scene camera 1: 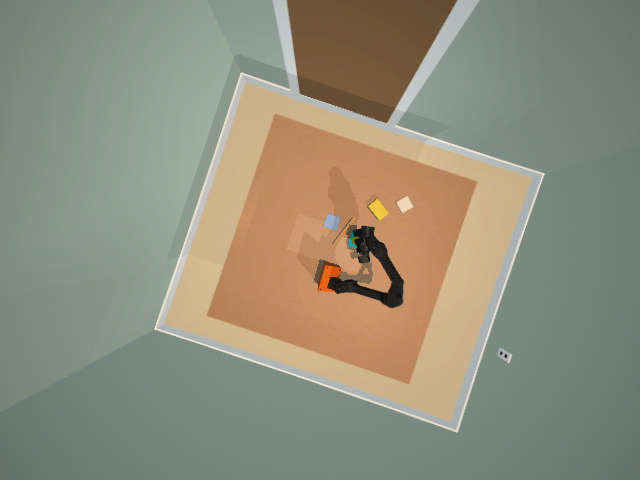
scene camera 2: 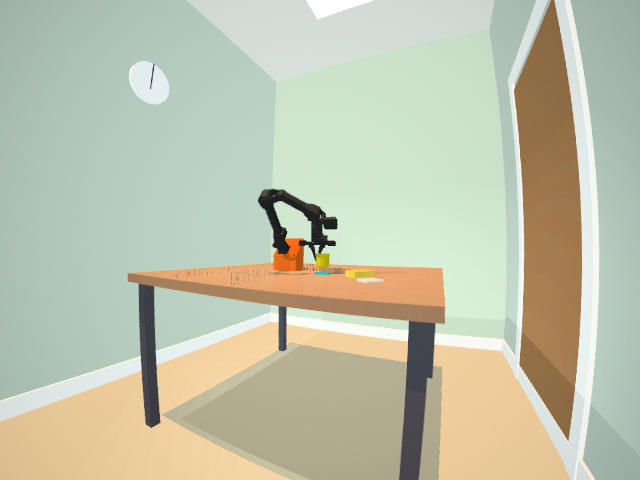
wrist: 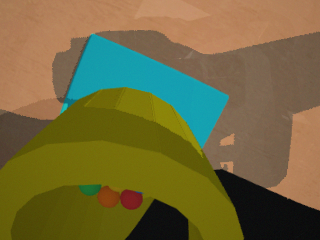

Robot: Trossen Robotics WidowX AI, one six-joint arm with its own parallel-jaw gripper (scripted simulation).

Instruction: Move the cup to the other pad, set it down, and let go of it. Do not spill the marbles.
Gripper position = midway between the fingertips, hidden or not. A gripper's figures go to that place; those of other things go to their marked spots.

The gripper [wrist: 196, 183] is 0.10 m from the lens. A cyan pad [wrist: 104, 65] is 0.15 m from the lens.
